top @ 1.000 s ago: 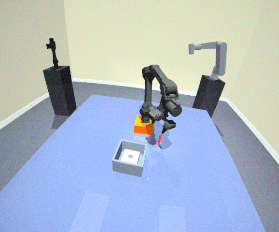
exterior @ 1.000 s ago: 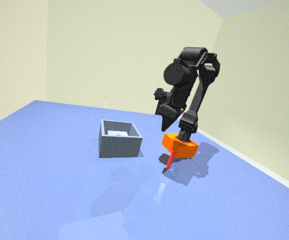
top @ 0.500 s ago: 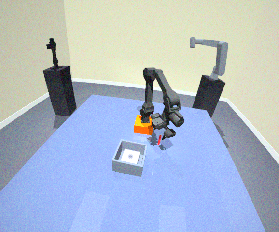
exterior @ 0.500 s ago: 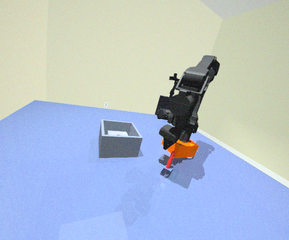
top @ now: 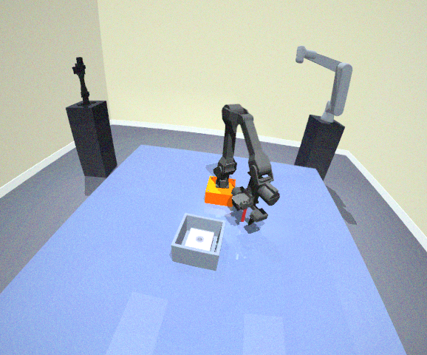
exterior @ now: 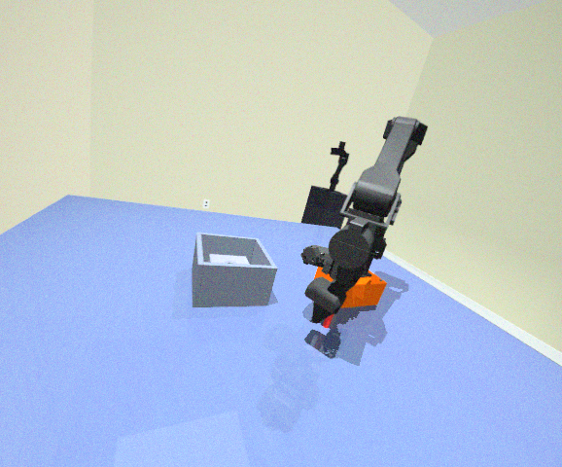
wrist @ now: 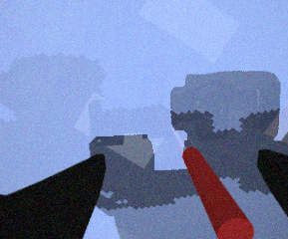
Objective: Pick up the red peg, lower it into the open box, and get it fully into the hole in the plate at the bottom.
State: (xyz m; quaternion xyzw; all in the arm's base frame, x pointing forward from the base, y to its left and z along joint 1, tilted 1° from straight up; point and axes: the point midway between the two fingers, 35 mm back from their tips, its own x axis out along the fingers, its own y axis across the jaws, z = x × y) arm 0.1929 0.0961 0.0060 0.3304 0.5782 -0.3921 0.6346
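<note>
My gripper tip is 20 mm past the red peg and 10 mm to the right of it. Also, from my gripper tip: grey box 150 mm ahead, 180 mm to the right, 10 mm below.
</note>
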